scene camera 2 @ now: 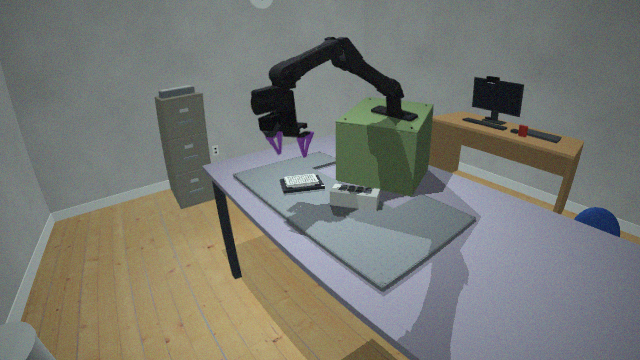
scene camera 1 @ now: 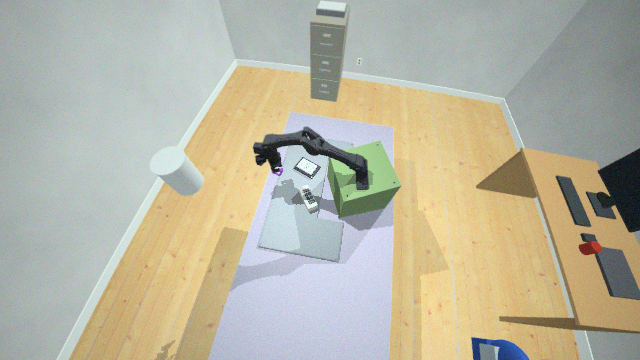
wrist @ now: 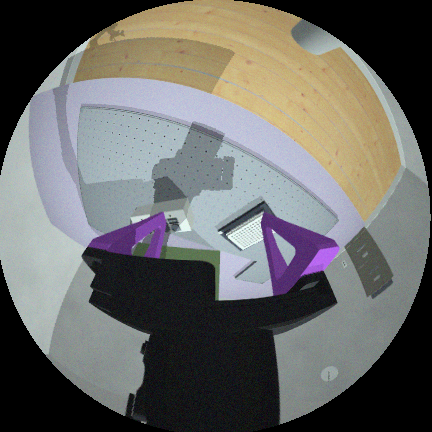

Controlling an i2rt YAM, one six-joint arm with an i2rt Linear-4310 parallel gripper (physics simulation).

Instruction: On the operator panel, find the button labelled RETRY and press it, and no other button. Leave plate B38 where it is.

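Where they show: gripper, fingertip midpoint: [scene camera 2: 291,155] [scene camera 1: 278,169] [wrist: 212,217]; arm's base at its link origin: [scene camera 2: 393,114] [scene camera 1: 361,174].
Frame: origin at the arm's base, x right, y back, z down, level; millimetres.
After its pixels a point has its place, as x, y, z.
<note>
The operator panel, a light box with dark buttons [scene camera 1: 311,204] @[-116, -289, 219] [scene camera 2: 345,198] @[-51, -359, 241] [wrist: 184,206] @[0, -382, 237], sits on the grey perforated board near the green block. Its button labels are too small to read, and in the wrist view a purple finger covers part of it. A white well plate [scene camera 1: 307,167] @[187, -340, 248] [scene camera 2: 302,180] @[189, -348, 249] [wrist: 245,233] @[184, -336, 251] lies on a dark holder beside the panel; a B38 label cannot be read. My gripper [scene camera 1: 278,171] @[43, -507, 71] [scene camera 2: 292,152] @[43, -507, 71] [wrist: 212,217] @[43, -507, 71] is open and empty, with purple fingers pointing down. It is above the board, higher than plate and panel.
The green block [scene camera 1: 370,202] @[-123, 72, 122] [scene camera 2: 382,155] @[-44, -139, 140] carries the arm's base beside the panel. The grey board [scene camera 1: 300,242] @[-352, -341, 274] [scene camera 2: 370,250] @[-275, -501, 274] [wrist: 115,145] @[-223, -486, 273] lies on the lilac table [scene camera 1: 310,310] @[-724, -253, 287] [scene camera 2: 540,260] @[-717, -198, 286]. A filing cabinet [scene camera 1: 327,55] [scene camera 2: 185,145] and a desk [scene camera 1: 560,250] [scene camera 2: 525,150] stand away from the table.
</note>
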